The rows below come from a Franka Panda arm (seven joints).
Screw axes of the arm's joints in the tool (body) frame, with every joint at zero. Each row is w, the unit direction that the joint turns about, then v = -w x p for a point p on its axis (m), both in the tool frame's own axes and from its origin. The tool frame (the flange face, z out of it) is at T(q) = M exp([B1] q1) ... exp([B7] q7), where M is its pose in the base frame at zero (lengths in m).
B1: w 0 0 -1 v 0 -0.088 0
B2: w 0 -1 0 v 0.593 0 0.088
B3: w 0 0 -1 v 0 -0.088 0
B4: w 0 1 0 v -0.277 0 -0.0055
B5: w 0 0 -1 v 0 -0.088 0
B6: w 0 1 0 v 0.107 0 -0.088
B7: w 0 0 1 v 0 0 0
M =
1 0 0 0.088
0 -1 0 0
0 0 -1 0.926
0 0 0 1
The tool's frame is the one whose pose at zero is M.
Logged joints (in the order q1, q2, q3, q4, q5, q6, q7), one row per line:
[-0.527, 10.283, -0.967, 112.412, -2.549, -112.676, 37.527]
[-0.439, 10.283, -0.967, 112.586, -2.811, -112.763, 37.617]
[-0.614, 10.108, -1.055, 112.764, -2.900, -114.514, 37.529]
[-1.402, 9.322, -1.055, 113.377, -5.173, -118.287, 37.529]
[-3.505, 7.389, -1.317, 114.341, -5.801, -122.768, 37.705]
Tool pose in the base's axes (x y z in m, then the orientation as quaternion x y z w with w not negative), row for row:
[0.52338, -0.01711, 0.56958, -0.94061, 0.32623, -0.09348, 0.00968]
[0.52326, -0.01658, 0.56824, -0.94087, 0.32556, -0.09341, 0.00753]
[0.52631, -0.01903, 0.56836, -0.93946, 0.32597, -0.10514, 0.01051]
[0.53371, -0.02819, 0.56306, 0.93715, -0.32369, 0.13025, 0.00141]
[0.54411, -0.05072, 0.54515, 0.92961, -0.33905, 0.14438, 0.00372]
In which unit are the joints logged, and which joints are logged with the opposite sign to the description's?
The joints are logged in degrees. Opposite sign: q2, q4, q6.
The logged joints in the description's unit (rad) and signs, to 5 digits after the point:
[-0.00920, -0.17947, -0.01688, -1.96196, -0.04449, 1.96657, 0.65497]
[-0.00766, -0.17947, -0.01688, -1.96500, -0.04906, 1.96809, 0.65654]
[-0.01072, -0.17642, -0.01841, -1.96810, -0.05061, 1.99865, 0.65500]
[-0.02447, -0.16270, -0.01841, -1.97880, -0.09029, 2.06450, 0.65500]
[-0.06117, -0.12896, -0.02299, -1.99563, -0.10125, 2.14271, 0.65808]

